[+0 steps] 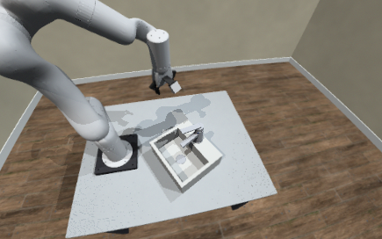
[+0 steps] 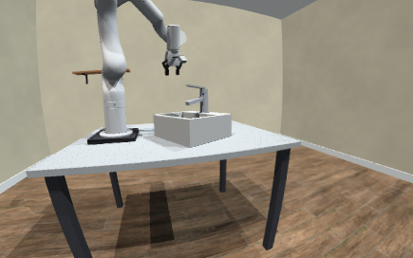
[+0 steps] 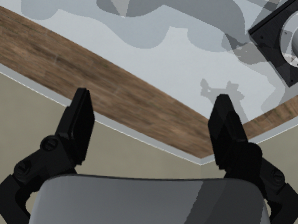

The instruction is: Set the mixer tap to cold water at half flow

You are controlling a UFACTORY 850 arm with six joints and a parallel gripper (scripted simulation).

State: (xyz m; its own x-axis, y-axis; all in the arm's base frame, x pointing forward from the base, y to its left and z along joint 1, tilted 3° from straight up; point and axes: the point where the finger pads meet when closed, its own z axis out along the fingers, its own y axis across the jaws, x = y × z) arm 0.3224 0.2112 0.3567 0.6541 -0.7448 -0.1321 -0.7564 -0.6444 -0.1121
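Right now my hand is 210 mm to the left of the lever, 130 mm short of it and 100 mm above it. Round my hand: grey mixer tap: 200 mm to the right, 160 mm ahead, 150 mm below; then white sink basin: 340 mm below, 250 mm to the right, 80 mm ahead.
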